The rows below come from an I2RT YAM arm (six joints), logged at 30 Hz.
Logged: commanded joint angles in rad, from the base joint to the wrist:
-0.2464 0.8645 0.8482 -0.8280 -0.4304 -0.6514
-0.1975 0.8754 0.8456 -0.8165 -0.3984 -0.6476
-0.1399 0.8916 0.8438 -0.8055 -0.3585 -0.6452
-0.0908 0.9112 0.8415 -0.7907 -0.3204 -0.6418
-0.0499 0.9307 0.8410 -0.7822 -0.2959 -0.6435
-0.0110 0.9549 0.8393 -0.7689 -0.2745 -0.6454
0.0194 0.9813 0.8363 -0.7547 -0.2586 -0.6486
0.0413 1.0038 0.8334 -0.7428 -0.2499 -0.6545
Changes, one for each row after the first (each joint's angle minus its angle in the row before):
0.0489 0.0109 -0.0026 0.0115 0.0320 0.0038
0.0576 0.0162 -0.0018 0.0110 0.0399 0.0024
0.0491 0.0196 -0.0023 0.0148 0.0381 0.0034
0.0409 0.0195 -0.0005 0.0085 0.0245 -0.0017
0.0389 0.0242 -0.0017 0.0133 0.0214 -0.0019
0.0304 0.0264 -0.0030 0.0142 0.0159 -0.0032
0.0219 0.0225 -0.0029 0.0119 0.0087 -0.0059

